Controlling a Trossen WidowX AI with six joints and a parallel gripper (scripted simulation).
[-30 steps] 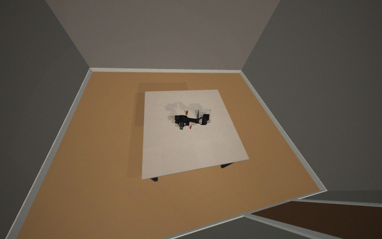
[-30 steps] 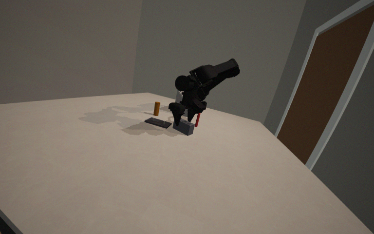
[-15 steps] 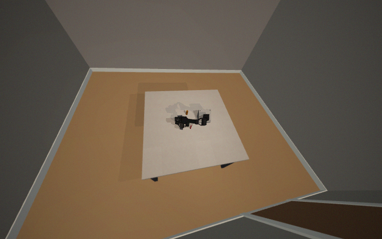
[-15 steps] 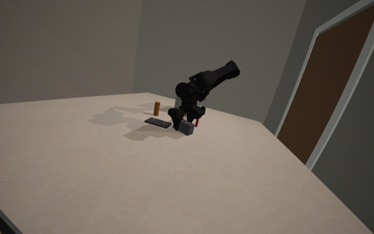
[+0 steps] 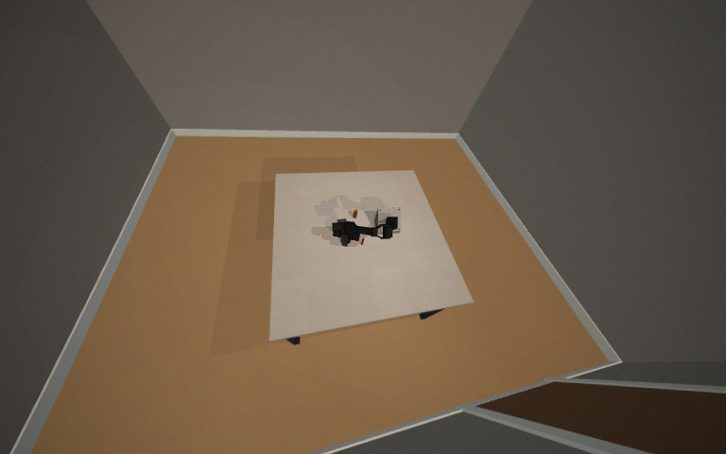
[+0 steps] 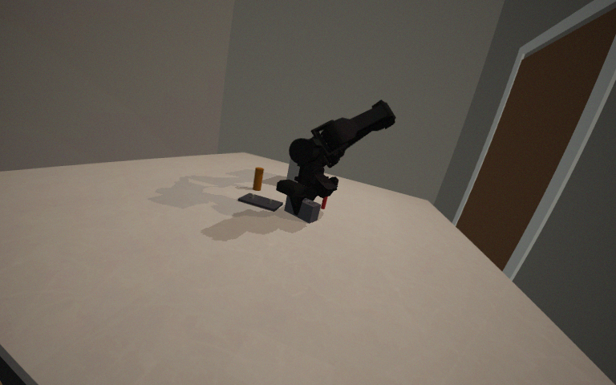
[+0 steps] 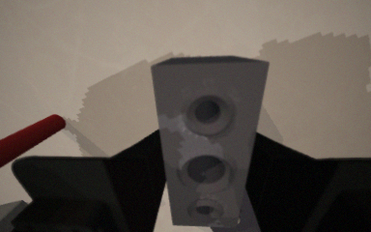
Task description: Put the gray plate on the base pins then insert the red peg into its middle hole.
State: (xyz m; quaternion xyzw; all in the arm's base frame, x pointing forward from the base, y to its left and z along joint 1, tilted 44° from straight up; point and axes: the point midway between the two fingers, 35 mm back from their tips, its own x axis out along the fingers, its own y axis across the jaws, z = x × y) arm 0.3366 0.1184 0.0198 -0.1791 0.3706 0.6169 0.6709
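Now: gripper tip 130 mm to the left of the dark base and 10 mm short of it. Round my gripper tip: orange peg: 210 mm to the right, 90 mm behind, 30 mm above; gray plate: 30 mm above; red peg: 120 mm behind, 40 mm to the left, 30 mm above.
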